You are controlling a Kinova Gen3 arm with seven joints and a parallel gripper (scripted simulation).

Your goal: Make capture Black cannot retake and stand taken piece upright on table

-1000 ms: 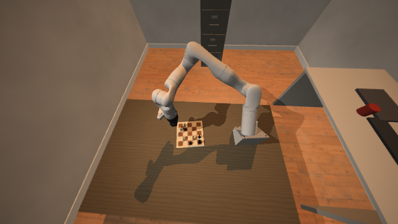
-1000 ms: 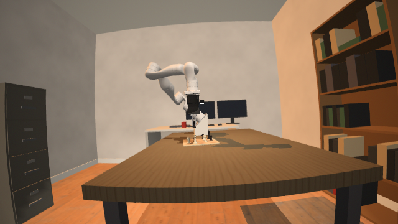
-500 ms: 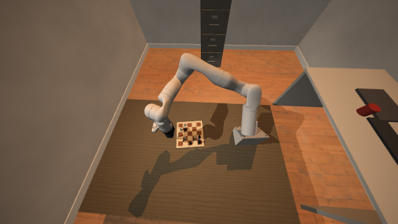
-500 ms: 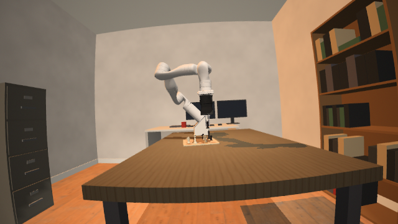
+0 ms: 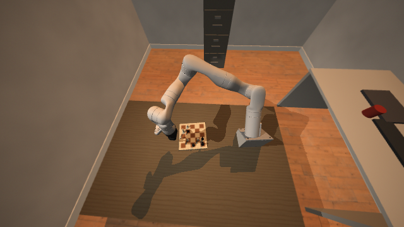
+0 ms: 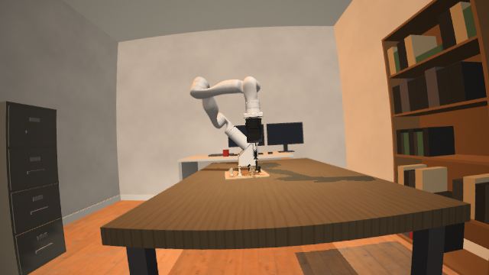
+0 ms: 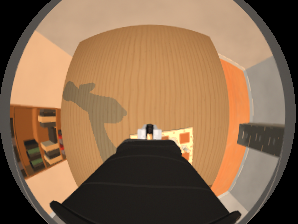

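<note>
Now: hand 14 cm past the small chessboard, 4 cm to the left of it and 12 cm above it. Also, from my hand: black chess piece: 1 cm below.
</note>
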